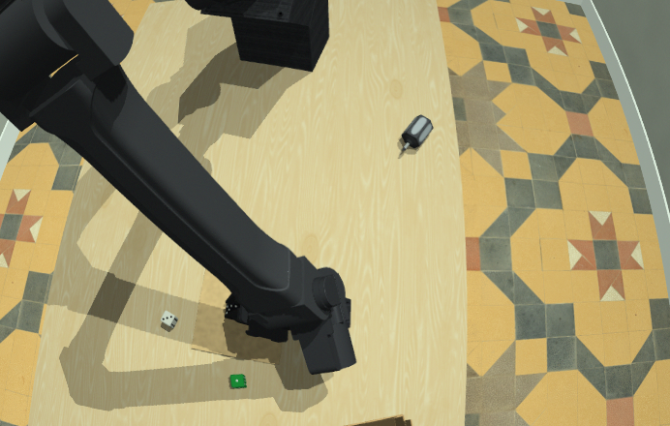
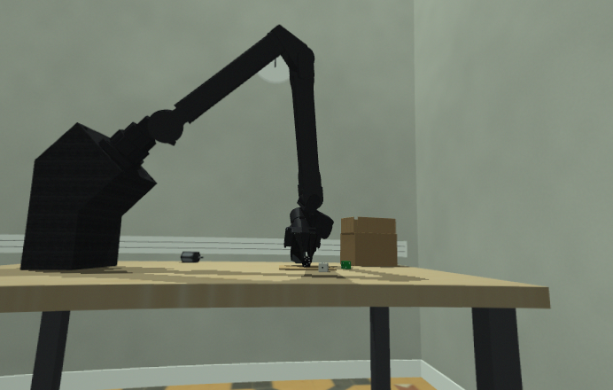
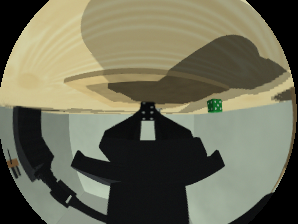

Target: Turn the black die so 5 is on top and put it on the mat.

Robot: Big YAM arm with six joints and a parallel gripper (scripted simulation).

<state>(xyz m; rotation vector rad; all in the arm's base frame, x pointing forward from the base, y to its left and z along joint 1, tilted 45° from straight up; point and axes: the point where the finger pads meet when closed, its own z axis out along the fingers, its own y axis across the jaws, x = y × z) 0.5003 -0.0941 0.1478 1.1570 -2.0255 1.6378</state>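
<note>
My gripper is now 20 mm above the mat and 10 mm to the right of it. Round my hand: white die (110 mm to the right, 20 mm below, 10 mm behind); then black die (10 mm below); then green die (110 mm ahead, 20 mm to the right, 20 mm below).
</note>
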